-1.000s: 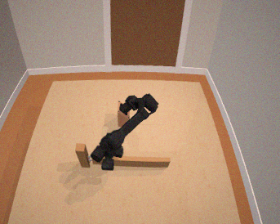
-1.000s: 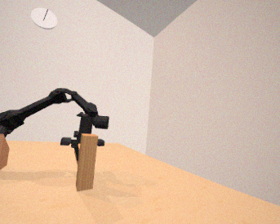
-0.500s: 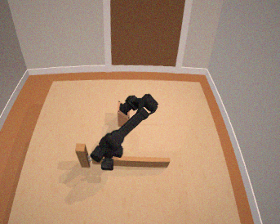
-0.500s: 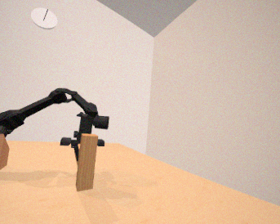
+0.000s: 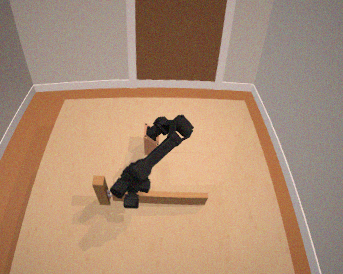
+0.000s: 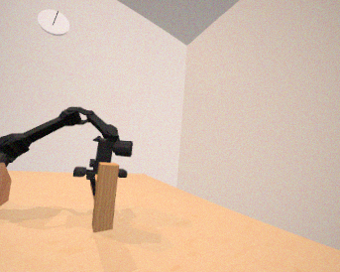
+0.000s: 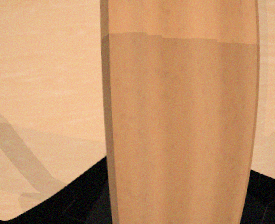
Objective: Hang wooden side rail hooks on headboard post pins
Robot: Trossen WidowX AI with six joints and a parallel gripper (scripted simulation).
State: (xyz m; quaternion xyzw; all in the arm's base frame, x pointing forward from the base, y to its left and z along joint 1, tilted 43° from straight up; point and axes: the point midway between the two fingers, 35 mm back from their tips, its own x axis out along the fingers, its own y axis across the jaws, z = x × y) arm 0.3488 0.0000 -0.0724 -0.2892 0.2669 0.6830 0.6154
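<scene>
Right now my gripper tip is 140 mm to the left of the headboard post, 40 mm below it and 10 mm short of it.
</scene>
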